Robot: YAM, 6 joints.
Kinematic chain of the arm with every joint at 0, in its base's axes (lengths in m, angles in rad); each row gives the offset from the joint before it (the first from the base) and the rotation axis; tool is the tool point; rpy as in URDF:
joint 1: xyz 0 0 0.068 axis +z
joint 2: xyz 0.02 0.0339 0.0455 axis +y
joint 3: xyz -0.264 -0.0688 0 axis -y
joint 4: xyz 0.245 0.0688 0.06 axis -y
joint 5: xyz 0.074 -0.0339 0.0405 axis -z
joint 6: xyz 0.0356 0 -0.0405 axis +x
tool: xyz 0 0 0 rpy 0 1.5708 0
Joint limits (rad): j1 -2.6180..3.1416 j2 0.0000..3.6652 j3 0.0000..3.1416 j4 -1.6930..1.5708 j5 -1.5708..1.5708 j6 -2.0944..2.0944
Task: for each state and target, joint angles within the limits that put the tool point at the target. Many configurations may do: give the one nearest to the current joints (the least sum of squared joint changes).
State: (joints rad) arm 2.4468 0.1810 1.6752 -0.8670 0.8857 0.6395
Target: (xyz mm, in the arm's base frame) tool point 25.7 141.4 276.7
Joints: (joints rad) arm 1.5900 0.8144 0.7713 -0.9172 0.9244 0.6395
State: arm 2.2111 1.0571 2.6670 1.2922 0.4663 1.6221
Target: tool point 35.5 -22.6 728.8
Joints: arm 2.3119 1.4311 2.7159 0.6206 0.3121 1.6221
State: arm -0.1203 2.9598 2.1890 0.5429 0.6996 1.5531
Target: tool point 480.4 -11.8 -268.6
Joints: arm 0.0159 3.5389 2.3183 0.4753 0.5779 1.5531
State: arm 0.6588 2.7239 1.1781 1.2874 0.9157 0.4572
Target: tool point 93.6 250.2 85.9
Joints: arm 1.3261 2.0388 0.3648 1.5299 1.0126 0.4572
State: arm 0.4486 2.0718 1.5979 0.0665 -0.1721 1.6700
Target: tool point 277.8 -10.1 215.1
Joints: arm -0.0519 1.3775 0.8532 -0.3922 -0.1218 1.6700
